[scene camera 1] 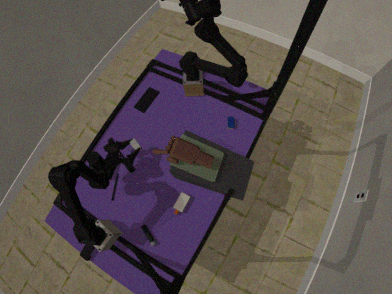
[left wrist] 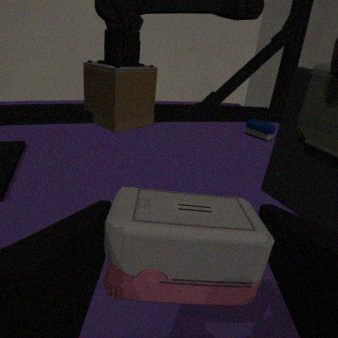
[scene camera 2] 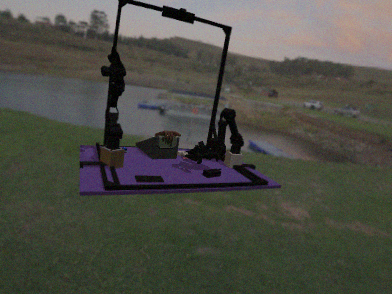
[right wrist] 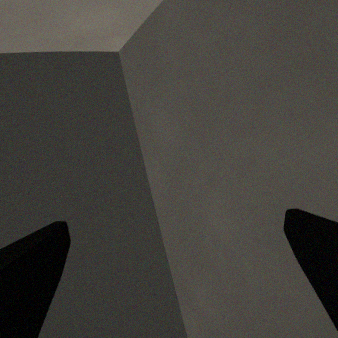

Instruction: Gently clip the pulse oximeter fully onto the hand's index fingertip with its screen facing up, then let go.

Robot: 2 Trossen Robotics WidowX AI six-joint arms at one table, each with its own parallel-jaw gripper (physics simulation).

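Pixels of known places: left gripper, between the fingertips: [scene camera 1: 136,143] [left wrist: 185,213] [scene camera 2: 184,154]; right gripper, between the fingertips: [scene camera 2: 115,51] [right wrist: 177,226]; left arm's base, origin of its link: [scene camera 1: 98,235] [scene camera 2: 235,152]; right arm's base, origin of its link: [scene camera 1: 192,75] [left wrist: 120,63] [scene camera 2: 112,147].
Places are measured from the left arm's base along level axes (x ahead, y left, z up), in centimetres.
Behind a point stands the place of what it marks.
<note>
The white and pink pulse oximeter [scene camera 1: 134,144] {x 41.3, y 13.1, z 0.7 cm} [left wrist: 189,250] {x 40.0, y 13.4, z 0.1 cm} is held between the fingers of my left gripper [scene camera 1: 131,148] {x 42.1, y 13.0, z 0.0 cm} [left wrist: 185,213] {x 42.1, y 13.0, z 0.0 cm}, its white side with two short lines up in the left wrist view. The brown hand [scene camera 1: 189,151] {x 51.8, y -11.4, z 7.8 cm} [scene camera 2: 169,134] {x 50.1, y -2.2, z 8.3 cm} lies on a green pad on a dark wedge stand. Its index finger [scene camera 1: 160,151] points left in scene camera 1, toward the oximeter. A gap of purple mat shows between fingertip and oximeter. My right gripper [right wrist: 177,226] {x 90.2, y 20.0, z 54.3 cm} is open and empty, raised high and facing the walls.
The dark wedge stand [scene camera 1: 236,175] {x 57.5, y -31.6, z -5.5 cm} carries the green pad [scene camera 1: 214,172] {x 52.1, y -23.4, z -0.3 cm}. A blue and white block [scene camera 1: 231,122] {x 78.7, y -15.2, z -7.3 cm} [left wrist: 260,129] {x 77.5, y -13.9, z -8.4 cm} lies beyond the stand. A white box with an orange part [scene camera 1: 182,202] {x 34.0, y -19.0, z -7.7 cm}, a dark cylinder [scene camera 1: 148,234] {x 13.1, y -15.4, z -8.1 cm}, a thin dark pen [scene camera 1: 115,187] {x 19.3, y 12.1, z -9.9 cm} and a black flat slab [scene camera 1: 147,100] {x 65.3, y 30.2, z -9.7 cm} [scene camera 2: 149,178] {x 65.7, y 31.7, z -9.7 cm} lie on the mat.
</note>
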